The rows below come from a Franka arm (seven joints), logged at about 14 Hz.
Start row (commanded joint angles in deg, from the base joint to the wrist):
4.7, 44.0, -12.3, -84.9, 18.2, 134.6, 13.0
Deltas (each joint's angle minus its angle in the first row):
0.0, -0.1, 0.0, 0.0, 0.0, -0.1, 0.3
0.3, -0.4, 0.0, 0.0, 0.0, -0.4, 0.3
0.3, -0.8, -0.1, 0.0, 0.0, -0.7, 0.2
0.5, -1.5, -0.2, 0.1, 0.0, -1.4, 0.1
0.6, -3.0, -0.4, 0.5, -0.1, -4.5, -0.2
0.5, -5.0, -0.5, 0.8, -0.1, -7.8, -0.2
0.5, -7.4, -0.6, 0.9, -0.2, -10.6, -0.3
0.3, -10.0, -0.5, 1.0, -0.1, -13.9, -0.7
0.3, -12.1, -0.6, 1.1, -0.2, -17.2, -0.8
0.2, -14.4, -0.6, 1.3, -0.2, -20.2, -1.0
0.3, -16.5, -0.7, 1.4, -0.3, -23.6, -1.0
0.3, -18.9, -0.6, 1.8, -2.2, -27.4, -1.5
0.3, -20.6, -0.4, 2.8, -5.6, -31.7, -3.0
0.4, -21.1, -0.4, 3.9, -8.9, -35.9, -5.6
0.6, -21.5, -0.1, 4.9, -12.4, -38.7, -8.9
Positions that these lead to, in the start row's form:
4.7, 43.9, -12.3, -84.9, 18.2, 134.5, 13.3
5.0, 43.6, -12.3, -84.9, 18.2, 134.2, 13.3
5.0, 43.2, -12.4, -84.9, 18.2, 133.9, 13.2
5.2, 42.5, -12.5, -84.8, 18.2, 133.2, 13.1
5.3, 41.0, -12.7, -84.4, 18.1, 130.1, 12.8
5.2, 39.0, -12.8, -84.1, 18.1, 126.8, 12.8
5.2, 36.6, -12.9, -84.0, 18.0, 124.0, 12.7
5.0, 34.0, -12.8, -83.9, 18.1, 120.7, 12.3
5.0, 31.9, -12.9, -83.8, 18.0, 117.4, 12.2
4.9, 29.6, -12.9, -83.6, 18.0, 114.4, 12.0
5.0, 27.5, -13.0, -83.5, 17.9, 111.0, 12.0
5.0, 25.1, -12.9, -83.1, 16.0, 107.2, 11.5
5.0, 23.4, -12.7, -82.1, 12.6, 102.9, 10.0
5.1, 22.9, -12.7, -81.0, 9.3, 98.7, 7.4
5.3, 22.5, -12.4, -80.0, 5.8, 95.9, 4.1

